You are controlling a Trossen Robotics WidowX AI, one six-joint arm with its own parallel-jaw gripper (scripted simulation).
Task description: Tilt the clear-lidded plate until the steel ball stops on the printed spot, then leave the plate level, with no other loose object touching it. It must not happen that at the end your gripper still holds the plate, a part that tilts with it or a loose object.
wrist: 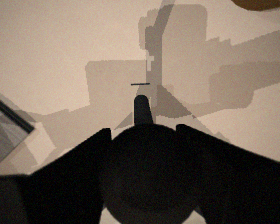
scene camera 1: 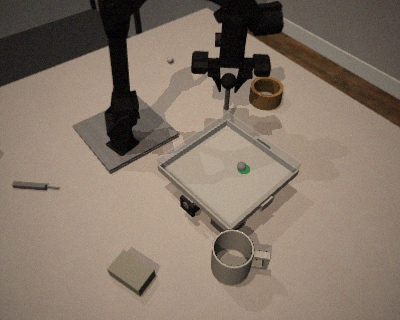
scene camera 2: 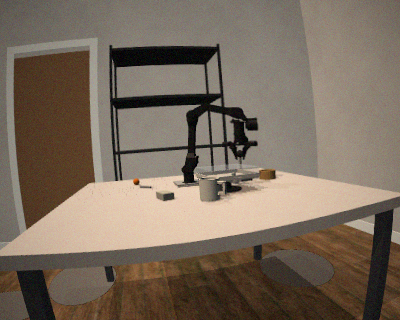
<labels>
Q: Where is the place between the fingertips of the gripper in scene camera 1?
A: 227, 91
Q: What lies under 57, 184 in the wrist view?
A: The gripper.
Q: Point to a grey block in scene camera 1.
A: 131, 272
</labels>
